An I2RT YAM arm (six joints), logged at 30 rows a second.
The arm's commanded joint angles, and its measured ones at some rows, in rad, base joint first. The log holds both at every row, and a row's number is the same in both.
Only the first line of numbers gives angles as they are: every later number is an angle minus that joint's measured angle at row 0.
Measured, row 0:
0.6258, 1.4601, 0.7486, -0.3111, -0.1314, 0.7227
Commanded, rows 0 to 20:
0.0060, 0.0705, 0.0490, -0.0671, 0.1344, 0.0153
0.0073, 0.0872, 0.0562, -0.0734, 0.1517, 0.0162
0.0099, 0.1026, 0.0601, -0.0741, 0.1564, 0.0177
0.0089, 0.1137, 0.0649, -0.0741, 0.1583, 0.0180
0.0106, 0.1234, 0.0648, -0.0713, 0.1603, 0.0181
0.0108, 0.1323, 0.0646, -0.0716, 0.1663, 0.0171
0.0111, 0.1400, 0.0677, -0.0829, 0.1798, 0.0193
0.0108, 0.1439, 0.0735, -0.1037, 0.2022, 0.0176
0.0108, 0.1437, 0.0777, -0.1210, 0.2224, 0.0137
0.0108, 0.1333, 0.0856, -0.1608, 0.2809, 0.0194
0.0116, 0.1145, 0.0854, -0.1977, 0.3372, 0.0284
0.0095, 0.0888, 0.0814, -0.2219, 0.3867, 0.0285
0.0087, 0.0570, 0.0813, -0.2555, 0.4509, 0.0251
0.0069, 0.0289, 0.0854, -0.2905, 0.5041, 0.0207
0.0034, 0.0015, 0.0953, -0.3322, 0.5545, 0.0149
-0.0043, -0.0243, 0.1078, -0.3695, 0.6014, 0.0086
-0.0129, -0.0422, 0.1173, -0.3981, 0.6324, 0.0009
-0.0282, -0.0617, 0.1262, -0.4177, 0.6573, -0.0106
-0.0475, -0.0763, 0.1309, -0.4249, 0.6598, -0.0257
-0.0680, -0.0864, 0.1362, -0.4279, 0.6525, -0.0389
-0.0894, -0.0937, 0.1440, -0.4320, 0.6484, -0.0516
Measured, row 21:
-0.0496, -0.0649, 0.1141, -0.3311, 0.5428, -0.0091
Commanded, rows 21 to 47:
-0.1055, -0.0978, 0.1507, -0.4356, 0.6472, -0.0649
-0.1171, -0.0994, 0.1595, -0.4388, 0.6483, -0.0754
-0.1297, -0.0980, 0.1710, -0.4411, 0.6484, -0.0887
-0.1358, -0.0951, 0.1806, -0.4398, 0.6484, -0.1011
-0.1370, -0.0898, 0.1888, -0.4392, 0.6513, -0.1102
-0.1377, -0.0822, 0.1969, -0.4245, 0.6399, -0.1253
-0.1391, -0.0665, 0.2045, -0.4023, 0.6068, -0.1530
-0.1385, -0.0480, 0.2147, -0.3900, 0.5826, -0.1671
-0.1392, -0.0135, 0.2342, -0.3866, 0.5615, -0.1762
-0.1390, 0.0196, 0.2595, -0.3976, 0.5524, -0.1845
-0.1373, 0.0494, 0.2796, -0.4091, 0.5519, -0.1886
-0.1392, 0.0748, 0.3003, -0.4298, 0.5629, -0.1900
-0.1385, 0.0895, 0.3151, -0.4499, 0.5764, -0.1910
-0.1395, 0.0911, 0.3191, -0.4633, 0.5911, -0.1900
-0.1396, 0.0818, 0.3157, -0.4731, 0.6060, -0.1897
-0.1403, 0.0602, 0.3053, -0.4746, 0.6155, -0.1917
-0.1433, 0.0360, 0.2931, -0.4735, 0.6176, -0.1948
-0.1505, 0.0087, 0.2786, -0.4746, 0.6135, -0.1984
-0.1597, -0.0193, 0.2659, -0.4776, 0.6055, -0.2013
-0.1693, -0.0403, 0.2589, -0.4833, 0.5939, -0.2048
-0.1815, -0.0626, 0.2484, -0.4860, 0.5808, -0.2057
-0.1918, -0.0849, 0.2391, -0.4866, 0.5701, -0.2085
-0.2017, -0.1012, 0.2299, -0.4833, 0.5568, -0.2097
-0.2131, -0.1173, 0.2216, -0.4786, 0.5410, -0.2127
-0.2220, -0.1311, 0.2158, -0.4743, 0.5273, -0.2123
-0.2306, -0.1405, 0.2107, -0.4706, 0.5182, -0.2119
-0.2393, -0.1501, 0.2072, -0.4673, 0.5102, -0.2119
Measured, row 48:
-0.2243, -0.1267, 0.2312, -0.4486, 0.5470, -0.1976
